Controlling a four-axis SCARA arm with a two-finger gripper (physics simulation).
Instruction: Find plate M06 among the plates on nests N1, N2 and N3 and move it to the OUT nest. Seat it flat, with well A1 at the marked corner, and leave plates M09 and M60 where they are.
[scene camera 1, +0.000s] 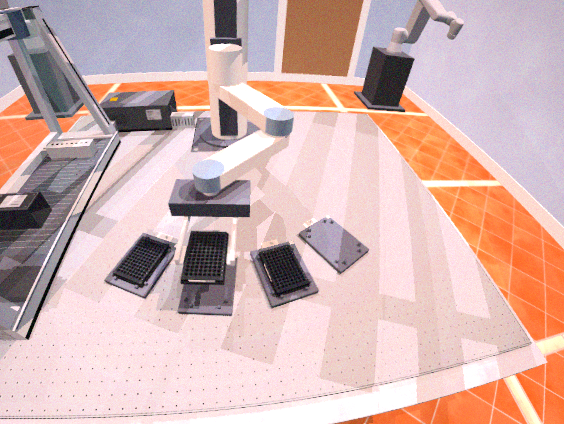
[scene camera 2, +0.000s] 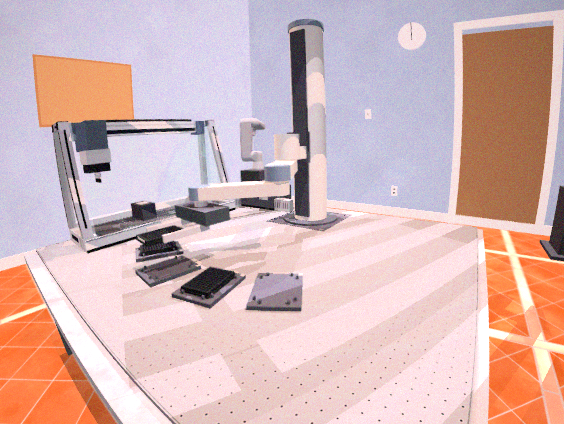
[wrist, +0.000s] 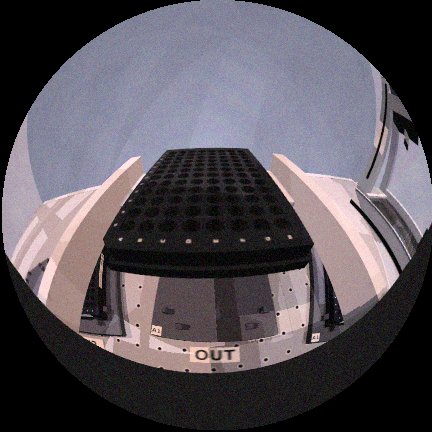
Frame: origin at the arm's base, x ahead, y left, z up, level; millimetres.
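Seen in the pictures: gripper, fingertip midpoint: (scene camera 1: 204, 262) (scene camera 2: 154, 235) (wrist: 205, 162); arm's base, origin of the base link: (scene camera 1: 229, 135) (scene camera 2: 310, 220).
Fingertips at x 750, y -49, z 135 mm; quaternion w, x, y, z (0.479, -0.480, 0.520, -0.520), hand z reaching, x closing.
Note:
Pixels of each thing's top centre, then the offset from my fingertips to it. "pt": a spot on its surface instead.
- black well plate, middle of its top: (wrist: 205, 170) (scene camera 1: 205, 253) (scene camera 2: 161, 232) 21 mm back, 2 mm left, 2 mm up
- OUT nest, middle of its top: (wrist: 213, 265) (scene camera 1: 208, 278) (scene camera 2: 166, 264) 24 mm back, 3 mm right, 100 mm down
- OUT label, surface spot: (wrist: 215, 355) pt 121 mm back, 7 mm left, 120 mm down
- A1 tag, surface spot: (wrist: 156, 330) pt 93 mm back, 59 mm left, 110 mm down
- black plate, middle of its top: (scene camera 1: 141, 258) (scene camera 2: 157, 245) 90 mm back, 173 mm right, 96 mm down
- left nest, surface spot: (scene camera 1: 145, 289) pt 10 mm back, 153 mm right, 110 mm down
- third plate, middle of its top: (wrist: 78, 270) (scene camera 1: 283, 267) (scene camera 2: 209, 278) 40 mm back, 177 mm left, 96 mm down
- black block, surface spot: (scene camera 1: 20, 210) pt 186 mm back, 488 mm right, 5 mm down
- dark box, surface spot: (scene camera 1: 140, 111) pt 786 mm back, 319 mm right, 31 mm down
My gripper (scene camera 1: 207, 256) (scene camera 2: 160, 233) (wrist: 205, 162) is shut on a black well plate (scene camera 1: 206, 252) (scene camera 2: 162, 232) (wrist: 212, 200). It holds the plate level, raised above the OUT nest (scene camera 1: 207, 299) (scene camera 2: 167, 271) (wrist: 190, 302). In the wrist view the OUT label (wrist: 215, 355) and an A1 tag (wrist: 156, 330) at the nest's near left corner show below the plate. The held plate's number is not readable. Another black plate (scene camera 1: 142, 260) (scene camera 2: 159, 246) sits on the left nest (scene camera 1: 145, 289). A third plate (scene camera 1: 284, 269) (scene camera 2: 209, 281) sits on a nest (scene camera 1: 272, 299) right of OUT.
A nest without a plate (scene camera 1: 334, 244) (scene camera 2: 275, 292) lies farthest right. A framed gantry machine (scene camera 1: 75, 220) (scene camera 2: 67, 185) stands on the left, with a black block (scene camera 1: 20, 210) (scene camera 2: 143, 210) on its deck. A dark box (scene camera 1: 140, 111) stands at the back left beside the arm's column (scene camera 1: 227, 90) (scene camera 2: 315, 125).

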